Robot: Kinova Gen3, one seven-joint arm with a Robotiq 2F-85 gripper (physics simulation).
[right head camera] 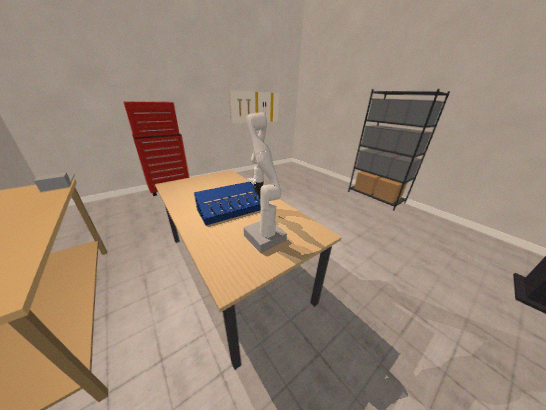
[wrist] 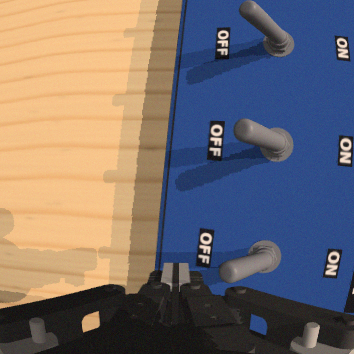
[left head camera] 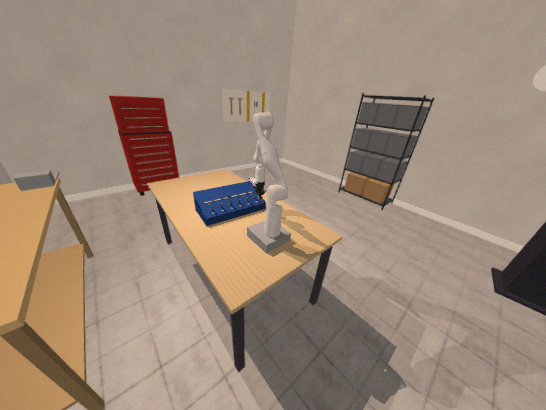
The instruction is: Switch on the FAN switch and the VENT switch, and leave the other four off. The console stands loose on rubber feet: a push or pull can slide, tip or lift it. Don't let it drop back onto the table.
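Seen in the pictures: gripper, between the fingertips: (right head camera: pixel 258 198) (wrist: pixel 175 278) (left head camera: pixel 259 198); arm's base, origin of its link: (right head camera: pixel 266 232) (left head camera: pixel 271 232).
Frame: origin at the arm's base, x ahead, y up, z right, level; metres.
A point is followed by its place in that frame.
Observation:
The blue console (left head camera: pixel 224 193) @[x 0.548, y 0.065, z 0.027 m] (right head camera: pixel 223 193) @[x 0.554, y 0.067, z 0.019 m] (wrist: pixel 312 100) @[x 0.438, y 0.030, z 0.114 m] stands on the table with a row of toggle switches. In the wrist view, three levers lean toward OFF: the FAN lever (wrist: pixel 247 266) @[x 0.379, y 0.055, z 0.205 m] lowest, the HORN lever (wrist: pixel 260 136) @[x 0.391, y 0.056, z 0.139 m] in the middle and the VENT lever (wrist: pixel 265 24) @[x 0.407, y 0.050, z 0.071 m] at the top. Their name labels are out of that view. My gripper (left head camera: pixel 260 193) @[x 0.341, y 0.038, z 0.213 m] (right head camera: pixel 258 191) @[x 0.341, y 0.038, z 0.213 m] (wrist: pixel 175 278) @[x 0.341, y 0.038, z 0.213 m] is shut and empty. In the wrist view its fingertips appear at the console's OFF-side edge, beside the FAN lever's tip; contact cannot be told. The other switches' positions are too small to read.
The wooden table (left head camera: pixel 220 260) @[x 0.069, y -0.065, z -0.334 m] (right head camera: pixel 215 260) @[x 0.059, y -0.065, z -0.336 m] (wrist: pixel 60 150) @[x 0.240, y -0.065, z 0.120 m] extends beyond the console's OFF-side edge. The arm's grey base (left head camera: pixel 268 239) @[x -0.035, y -0.001, z -0.061 m] (right head camera: pixel 265 239) @[x -0.045, y -0.001, z -0.050 m] stands near the console. A second wooden table (left head camera: pixel 25 225) (right head camera: pixel 25 220) is at the left. A red tool cabinet (left head camera: pixel 150 150) (right head camera: pixel 161 150) stands behind.

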